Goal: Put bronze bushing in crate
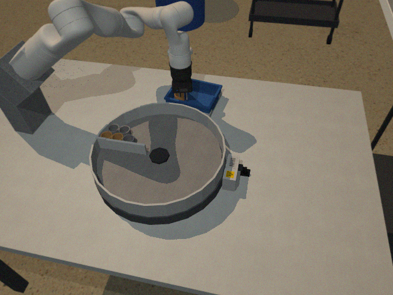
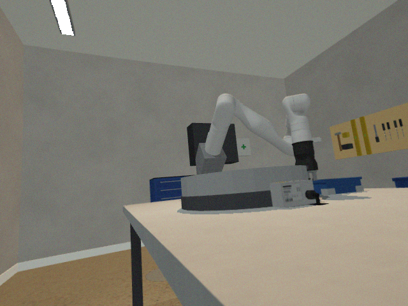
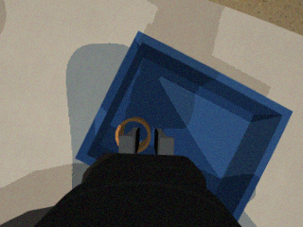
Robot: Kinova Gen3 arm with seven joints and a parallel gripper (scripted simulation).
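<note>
My hand is 40 mm short of the blue crate, 10 mm to the right of it and 20 mm above it. The rest, counted from my hand: turning table: 40 mm behind, 330 mm to the right, 10 mm above.
</note>
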